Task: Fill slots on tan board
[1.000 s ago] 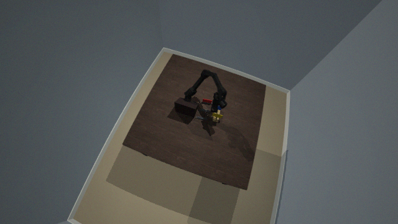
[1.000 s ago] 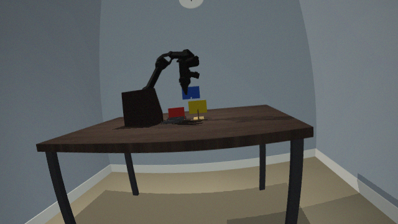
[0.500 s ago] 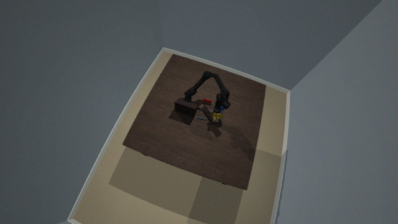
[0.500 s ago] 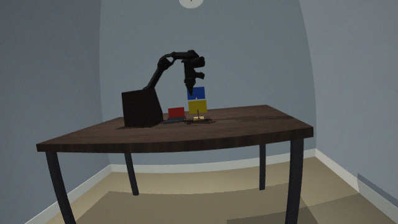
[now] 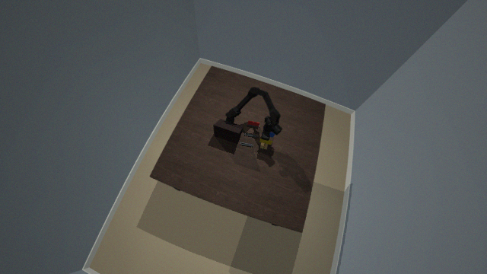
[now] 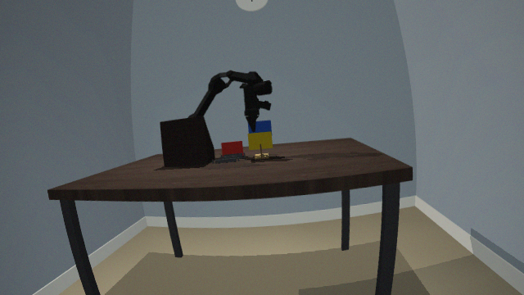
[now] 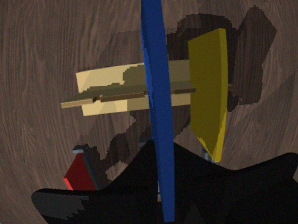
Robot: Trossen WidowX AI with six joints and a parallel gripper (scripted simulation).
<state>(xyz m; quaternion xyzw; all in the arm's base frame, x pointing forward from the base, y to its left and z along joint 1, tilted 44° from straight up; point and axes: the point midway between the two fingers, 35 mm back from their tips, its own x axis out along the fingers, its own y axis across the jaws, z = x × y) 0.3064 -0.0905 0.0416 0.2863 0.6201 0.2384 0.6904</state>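
My gripper tip is now 2 cm short of the yellow board, 5 cm to the left of it and 5 cm above it. Also, from my gripper tip: red board 11 cm behind, 11 cm to the left, 9 cm below; tan board 2 cm ahead, 8 cm below; blue board 3 cm ahead.
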